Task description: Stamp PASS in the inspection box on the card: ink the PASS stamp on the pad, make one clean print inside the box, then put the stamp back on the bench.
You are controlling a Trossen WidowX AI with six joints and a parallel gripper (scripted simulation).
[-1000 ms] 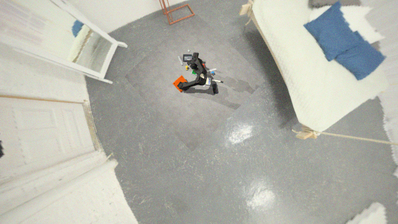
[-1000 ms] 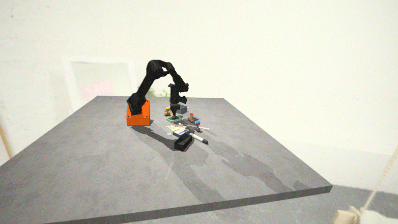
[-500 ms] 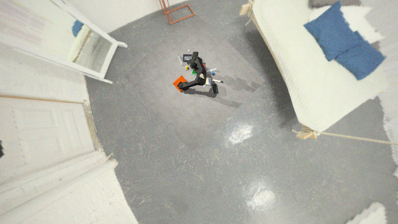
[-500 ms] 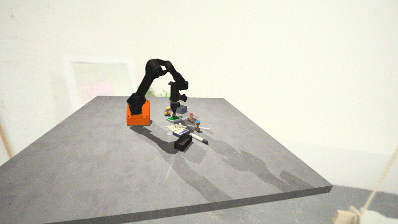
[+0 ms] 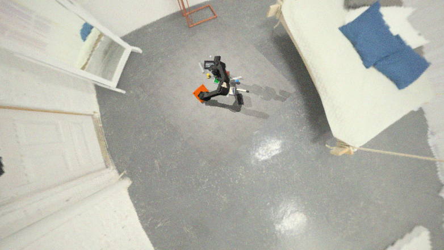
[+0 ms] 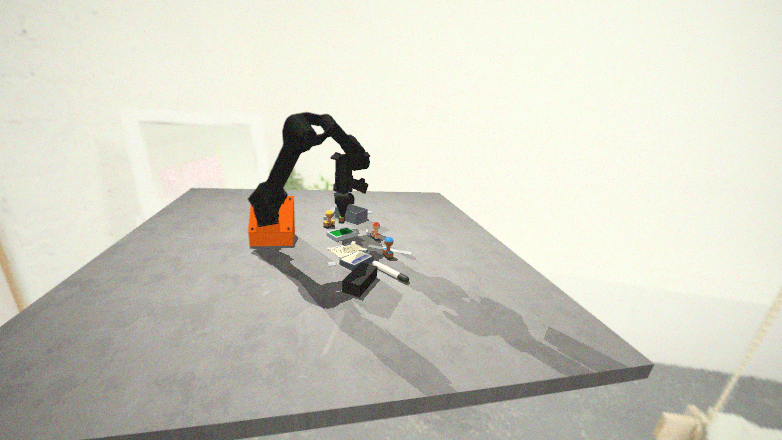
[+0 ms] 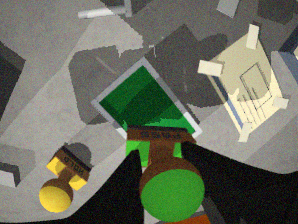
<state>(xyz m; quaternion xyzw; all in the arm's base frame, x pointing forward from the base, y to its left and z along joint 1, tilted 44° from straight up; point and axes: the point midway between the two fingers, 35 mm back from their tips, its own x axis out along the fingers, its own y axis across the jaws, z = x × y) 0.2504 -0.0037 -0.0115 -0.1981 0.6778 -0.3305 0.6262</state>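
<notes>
Now: gripper tip 110 mm to the left of the cream card, 80 mm above it and 10 mm past it. Round my gripper tip: green ink pad 70 mm below; red-knobbed stamp 110 mm ahead, 60 mm below, 40 mm to the right; yellow-knobbed stamp 90 mm to the left, 60 mm below, 30 mm behind.
</notes>
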